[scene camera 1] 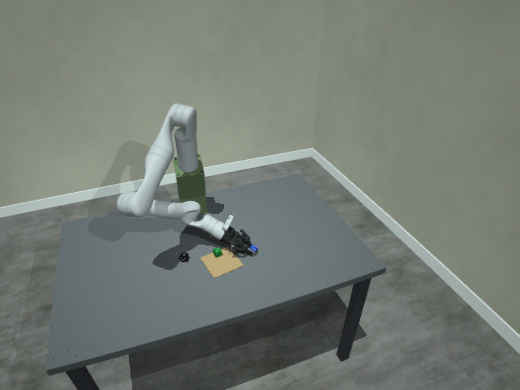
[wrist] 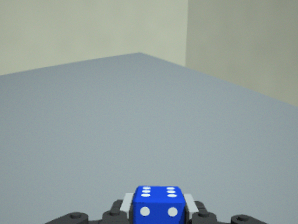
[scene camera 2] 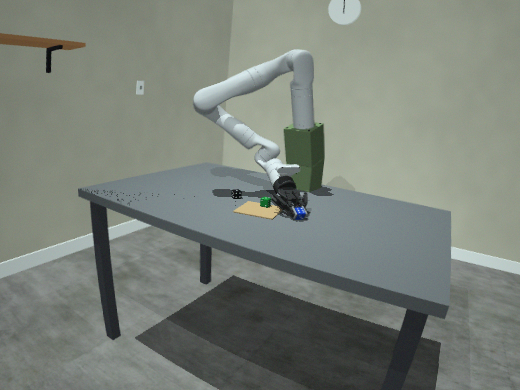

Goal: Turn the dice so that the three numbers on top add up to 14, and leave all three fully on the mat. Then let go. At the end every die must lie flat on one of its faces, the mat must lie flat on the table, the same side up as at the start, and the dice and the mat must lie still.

Labels:
A tan mat (scene camera 1: 217, 266) is 1.52 m from the lens.

